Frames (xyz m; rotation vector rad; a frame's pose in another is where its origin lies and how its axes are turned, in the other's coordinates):
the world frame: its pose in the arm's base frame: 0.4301 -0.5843 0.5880 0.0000 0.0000 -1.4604
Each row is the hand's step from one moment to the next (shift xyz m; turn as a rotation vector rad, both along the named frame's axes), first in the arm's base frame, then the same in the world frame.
Working: the arm's base frame: its pose in the world frame: -0.6281 -0.3631 -0.5880 0.0000 0.0000 1.4604

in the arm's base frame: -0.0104 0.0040 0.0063 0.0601 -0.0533 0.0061
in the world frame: -0.0051 -0.0099 0.0063 0.0596 0.0539 0.0061
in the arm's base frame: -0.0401 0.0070 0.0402 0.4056 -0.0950 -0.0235
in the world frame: -0.0114 -0.0391 0.0402 0.1391 0.3927 -0.0235
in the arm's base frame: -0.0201 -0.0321 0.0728 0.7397 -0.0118 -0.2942
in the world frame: 0.0297 -0.0235 0.0728 0.0932 0.7339 -0.2942
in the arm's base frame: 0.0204 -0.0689 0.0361 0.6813 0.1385 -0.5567
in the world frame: 0.0707 0.0127 0.0361 -0.0626 0.6924 -0.5567
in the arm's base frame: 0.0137 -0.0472 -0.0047 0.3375 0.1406 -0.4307
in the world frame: 0.0484 0.0084 -0.0047 -0.1026 0.3509 -0.4307
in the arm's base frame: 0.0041 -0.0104 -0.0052 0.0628 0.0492 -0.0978
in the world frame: 0.0108 0.0029 -0.0052 -0.0420 0.0678 -0.0978
